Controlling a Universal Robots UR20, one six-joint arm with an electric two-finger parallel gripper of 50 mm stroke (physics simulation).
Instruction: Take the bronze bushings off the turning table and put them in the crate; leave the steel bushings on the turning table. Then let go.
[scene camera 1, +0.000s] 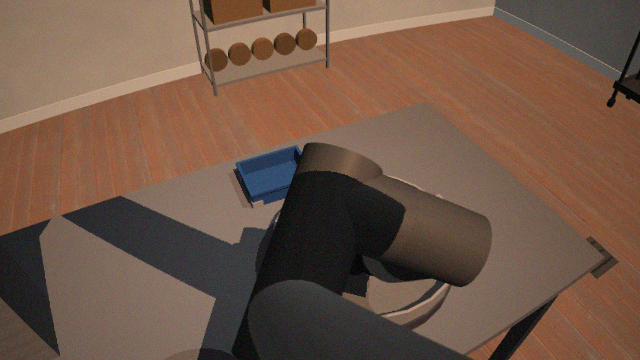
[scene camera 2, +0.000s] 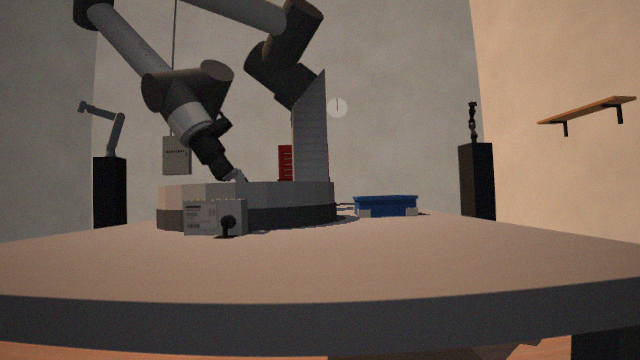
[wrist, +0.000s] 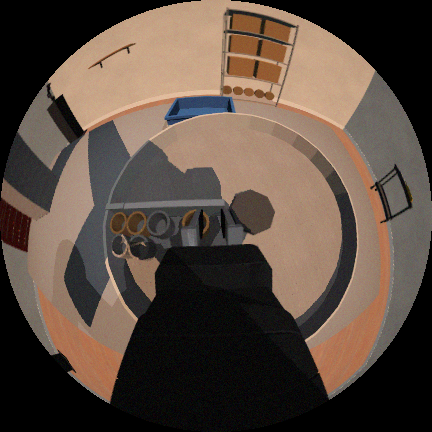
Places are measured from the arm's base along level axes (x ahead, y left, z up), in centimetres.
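Where they show: gripper, between the fingertips: (wrist: 211, 217); arm's base, origin of its link: (scene camera 2: 306, 95).
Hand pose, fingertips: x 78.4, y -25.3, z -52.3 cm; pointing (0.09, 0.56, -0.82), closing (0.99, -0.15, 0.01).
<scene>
Each offset is from my fingertips to the top centre of the thing. "spot": to the spot under its first point.
The turning table (scene camera 1: 425, 306) (scene camera 2: 290, 194) (wrist: 290, 170) is a round, walled disc. In the wrist view, two bronze bushings @(dz +0.1, dx -13.0, dy +1.6 cm) (wrist: 112, 223) @(dz +0.1, dx -9.8, dy +1.1 cm) (wrist: 137, 213) and a steel bushing @(dz +0.1, dx -6.6, dy +0.6 cm) (wrist: 149, 223) stand in a row at its left, beside a grey bar. Two dark or grey bushings @(dz +0.1, dx -12.8, dy -1.6 cm) (wrist: 114, 246) @(dz +0.1, dx -9.6, dy -2.1 cm) (wrist: 142, 256), seemingly steel, stand below them in shadow. Another bronze bushing @(dz +0.1, dx -2.0, dy -0.2 cm) (wrist: 206, 218) lies below my gripper (scene camera 2: 244, 179) (wrist: 211, 217), partly hidden by the left finger. The gripper is part open, its fingers apart. The blue crate @(dz -2.7, dx +3.1, dy +35.8 cm) (scene camera 1: 270, 176) (scene camera 2: 385, 206) (wrist: 202, 107) holds nothing visible; the arm hides part of it.
The grey bar @(spot: dz +1.1, dx -5.1, dy +2.2 cm) (wrist: 165, 204) runs along the bushing row. An octagonal hub @(dz -1.6, dx +5.9, dy +0.5 cm) (wrist: 252, 211) stands right of the fingers. A tall grey panel (scene camera 2: 310, 135) rises behind the turning table. A labelled box @(spot: dz -4.9, dx +30.6, dy -5.5 cm) (scene camera 2: 200, 218) stands in front of it.
</scene>
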